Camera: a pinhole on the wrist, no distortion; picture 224 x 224 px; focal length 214.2 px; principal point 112.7 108.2 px. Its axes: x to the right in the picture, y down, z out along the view. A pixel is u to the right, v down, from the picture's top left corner.
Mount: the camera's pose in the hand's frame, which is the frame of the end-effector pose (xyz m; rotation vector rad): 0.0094 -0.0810 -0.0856 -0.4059 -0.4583 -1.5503
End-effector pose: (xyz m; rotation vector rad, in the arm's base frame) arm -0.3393 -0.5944 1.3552 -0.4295 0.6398 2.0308
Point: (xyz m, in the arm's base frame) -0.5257 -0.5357 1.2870
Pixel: outside the picture
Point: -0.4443 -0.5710 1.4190
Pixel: 44.4 135.8
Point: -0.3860 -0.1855 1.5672
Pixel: outside the picture
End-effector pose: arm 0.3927 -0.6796 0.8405 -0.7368 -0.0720 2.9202
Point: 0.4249 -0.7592 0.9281
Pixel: 64.0 19.5
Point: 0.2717 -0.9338 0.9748
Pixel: 33.7 110.4
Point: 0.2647 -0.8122 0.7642
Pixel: outside the picture
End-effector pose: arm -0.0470 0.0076 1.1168 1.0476 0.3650 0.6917
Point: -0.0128 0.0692 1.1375
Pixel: 14.0 216.8
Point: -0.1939 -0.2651 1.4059
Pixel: outside the picture
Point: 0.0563 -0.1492 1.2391
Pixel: 162.2 92.1
